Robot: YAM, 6 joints.
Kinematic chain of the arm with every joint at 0, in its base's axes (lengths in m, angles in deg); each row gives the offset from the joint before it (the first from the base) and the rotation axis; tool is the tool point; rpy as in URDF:
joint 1: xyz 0 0 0.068 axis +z
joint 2: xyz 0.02 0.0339 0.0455 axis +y
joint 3: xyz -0.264 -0.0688 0 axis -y
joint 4: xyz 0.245 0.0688 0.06 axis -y
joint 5: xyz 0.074 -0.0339 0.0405 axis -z
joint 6: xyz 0.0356 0 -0.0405 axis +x
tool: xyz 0 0 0 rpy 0 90 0
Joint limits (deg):
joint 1: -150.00..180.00
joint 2: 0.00..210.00
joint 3: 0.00..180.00
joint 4: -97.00..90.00
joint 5: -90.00..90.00
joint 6: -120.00..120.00
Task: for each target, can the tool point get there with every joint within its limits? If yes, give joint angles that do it. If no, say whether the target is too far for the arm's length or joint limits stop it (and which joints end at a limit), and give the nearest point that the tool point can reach.
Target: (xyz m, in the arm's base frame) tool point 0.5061 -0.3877 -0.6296
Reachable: no: too far | nearest point 0.3516 -0.2693 -0.3238 | short by 0.363 m
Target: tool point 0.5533 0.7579 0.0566
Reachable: no: too far | nearest point 0.3801 0.5207 0.0748 | short by 0.294 m
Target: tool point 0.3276 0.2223 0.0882
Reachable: yes | joints 38.10 129.64 84.33 -49.69 49.80 55.16
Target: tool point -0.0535 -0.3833 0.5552
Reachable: yes | joints 80.05 53.45 164.85 55.97 22.32 -46.65
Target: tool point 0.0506 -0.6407 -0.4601
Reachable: no: too far | nearest point 0.0385 -0.4880 -0.2885 | short by 0.230 m
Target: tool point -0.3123 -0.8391 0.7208
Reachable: no: too far | nearest point -0.1863 -0.5007 0.4703 | short by 0.440 m
